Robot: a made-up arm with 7 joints. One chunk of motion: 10 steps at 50 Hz.
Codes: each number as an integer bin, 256 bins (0 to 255) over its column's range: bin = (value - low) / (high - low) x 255, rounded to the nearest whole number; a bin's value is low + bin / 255 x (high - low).
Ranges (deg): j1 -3..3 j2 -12..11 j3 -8..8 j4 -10..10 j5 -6..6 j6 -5..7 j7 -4..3
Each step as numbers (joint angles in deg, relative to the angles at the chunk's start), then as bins.
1 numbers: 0.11 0.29 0.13 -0.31 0.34 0.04 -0.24
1 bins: 132 136 130 124 135 107 137
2 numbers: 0.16 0.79 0.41 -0.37 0.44 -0.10 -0.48
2 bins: 134 142 134 123 137 104 128
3 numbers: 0.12 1.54 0.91 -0.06 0.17 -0.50 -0.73
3 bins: 133 150 142 127 131 96 119
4 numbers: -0.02 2.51 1.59 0.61 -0.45 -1.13 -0.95
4 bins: 127 161 153 135 118 82 111
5 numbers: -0.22 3.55 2.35 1.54 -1.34 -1.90 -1.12
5 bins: 118 172 165 147 99 66 105
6 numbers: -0.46 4.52 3.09 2.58 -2.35 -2.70 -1.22
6 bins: 108 183 177 160 78 49 101
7 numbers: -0.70 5.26 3.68 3.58 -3.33 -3.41 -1.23
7 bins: 98 191 186 173 57 34 101
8 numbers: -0.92 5.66 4.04 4.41 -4.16 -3.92 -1.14
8 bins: 88 196 192 184 39 23 104
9 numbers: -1.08 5.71 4.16 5.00 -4.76 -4.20 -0.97
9 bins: 82 196 194 191 26 17 110
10 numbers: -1.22 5.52 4.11 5.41 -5.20 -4.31 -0.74
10 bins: 76 194 193 196 17 15 119
